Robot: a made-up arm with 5 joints.
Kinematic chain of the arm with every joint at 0, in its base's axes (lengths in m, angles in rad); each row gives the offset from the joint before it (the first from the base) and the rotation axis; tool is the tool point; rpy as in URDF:
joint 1: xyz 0 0 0.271 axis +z
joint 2: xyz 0 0 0 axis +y
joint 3: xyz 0.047 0 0.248 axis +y
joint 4: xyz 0.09 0 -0.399 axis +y
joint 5: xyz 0.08 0 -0.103 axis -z
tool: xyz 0 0 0 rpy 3.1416 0 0
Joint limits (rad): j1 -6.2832..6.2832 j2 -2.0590..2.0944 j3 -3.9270..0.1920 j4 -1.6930..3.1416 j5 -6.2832..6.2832
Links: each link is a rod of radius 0.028 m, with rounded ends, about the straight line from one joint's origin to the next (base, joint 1, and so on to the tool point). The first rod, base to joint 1, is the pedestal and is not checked.
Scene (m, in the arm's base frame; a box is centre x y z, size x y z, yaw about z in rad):
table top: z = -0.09
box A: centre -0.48 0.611 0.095 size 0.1 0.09 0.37 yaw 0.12
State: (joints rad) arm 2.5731 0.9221 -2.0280 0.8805 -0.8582
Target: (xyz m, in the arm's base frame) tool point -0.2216 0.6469 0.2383
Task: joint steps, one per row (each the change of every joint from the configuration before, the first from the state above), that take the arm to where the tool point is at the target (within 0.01 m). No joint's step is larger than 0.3 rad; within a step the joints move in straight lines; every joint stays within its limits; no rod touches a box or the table.
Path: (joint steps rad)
1: -0.1937 -0.0888 -0.2737 -0.0667 0.0012
2: -0.1937 -0.0888 -0.2738 -0.0667 0.0011
3: -0.0950 -0.0103 0.2473 0.0991 -0.0008
4: -0.0949 -0.0103 0.2472 0.0990 -0.0007
5: -0.0950 -0.0103 0.2473 0.0991 -0.0008

